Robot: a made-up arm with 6 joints. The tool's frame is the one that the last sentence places. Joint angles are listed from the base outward.
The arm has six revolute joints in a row. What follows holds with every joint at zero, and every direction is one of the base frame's.
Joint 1 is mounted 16 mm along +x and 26 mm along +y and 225 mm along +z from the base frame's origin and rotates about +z.
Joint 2 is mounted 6 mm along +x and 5 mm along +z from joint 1 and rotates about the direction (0, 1, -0.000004).
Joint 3 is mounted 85 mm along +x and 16 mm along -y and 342 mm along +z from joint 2 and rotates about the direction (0, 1, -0.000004).
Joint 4 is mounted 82 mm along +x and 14 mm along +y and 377 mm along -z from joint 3 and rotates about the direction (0, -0.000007, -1).
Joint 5 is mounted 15 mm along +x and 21 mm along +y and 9 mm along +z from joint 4 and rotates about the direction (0, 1, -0.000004).
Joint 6 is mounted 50 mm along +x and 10 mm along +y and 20 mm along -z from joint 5 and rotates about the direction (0, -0.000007, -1).
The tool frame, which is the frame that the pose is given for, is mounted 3 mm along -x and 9 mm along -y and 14 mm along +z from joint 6; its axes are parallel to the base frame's.
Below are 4 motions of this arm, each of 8 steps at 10 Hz.
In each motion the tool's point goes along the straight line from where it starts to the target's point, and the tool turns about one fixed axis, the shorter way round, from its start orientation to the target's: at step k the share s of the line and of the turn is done. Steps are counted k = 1, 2, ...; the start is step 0. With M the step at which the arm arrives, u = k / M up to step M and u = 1 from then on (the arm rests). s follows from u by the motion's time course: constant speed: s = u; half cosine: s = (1 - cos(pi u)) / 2; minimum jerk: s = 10 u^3 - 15 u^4 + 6 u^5.
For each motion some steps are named. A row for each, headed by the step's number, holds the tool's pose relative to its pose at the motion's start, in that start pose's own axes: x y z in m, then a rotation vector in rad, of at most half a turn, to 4 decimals.
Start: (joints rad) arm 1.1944 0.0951 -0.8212 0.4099 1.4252 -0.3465
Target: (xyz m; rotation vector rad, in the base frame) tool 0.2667 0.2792 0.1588 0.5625 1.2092 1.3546
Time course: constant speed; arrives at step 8
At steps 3, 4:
3: -0.0295 -0.0797 -0.0537 0.1798 0.0252 0.1278
4: -0.0393 -0.1063 -0.0716 0.2397 0.0336 0.1704

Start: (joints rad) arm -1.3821 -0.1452 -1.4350 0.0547 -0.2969 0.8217
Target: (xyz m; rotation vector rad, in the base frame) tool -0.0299 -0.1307 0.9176 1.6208 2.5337 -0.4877
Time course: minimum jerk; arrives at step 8
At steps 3, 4, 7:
3: 0.0672 0.0377 0.0506 0.2673 -0.3492 0.1595
4: 0.1221 0.0685 0.0919 0.4857 -0.6344 0.2898
7: 0.2403 0.1348 0.1809 0.9558 -1.2484 0.5704

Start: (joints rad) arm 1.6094 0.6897 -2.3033 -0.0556 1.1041 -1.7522
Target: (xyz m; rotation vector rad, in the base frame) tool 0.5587 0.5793 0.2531 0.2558 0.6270 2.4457
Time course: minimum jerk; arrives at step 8
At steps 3, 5, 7, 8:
3: -0.1395 0.1164 -0.0616 0.2720 -0.0511 -0.2385
5: -0.3674 0.3066 -0.1623 0.7164 -0.1347 -0.6281
7: -0.4988 0.4163 -0.2203 0.9725 -0.1828 -0.8527
8: -0.5070 0.4230 -0.2239 0.9884 -0.1858 -0.8666

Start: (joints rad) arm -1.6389 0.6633 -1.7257 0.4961 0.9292 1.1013
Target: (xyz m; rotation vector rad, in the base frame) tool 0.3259 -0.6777 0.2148 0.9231 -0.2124 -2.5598
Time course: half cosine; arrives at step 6
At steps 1, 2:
1: -0.0183 -0.0002 -0.0176 -0.0067 0.0237 0.0159
2: -0.0684 -0.0007 -0.0657 -0.0251 0.0883 0.0593

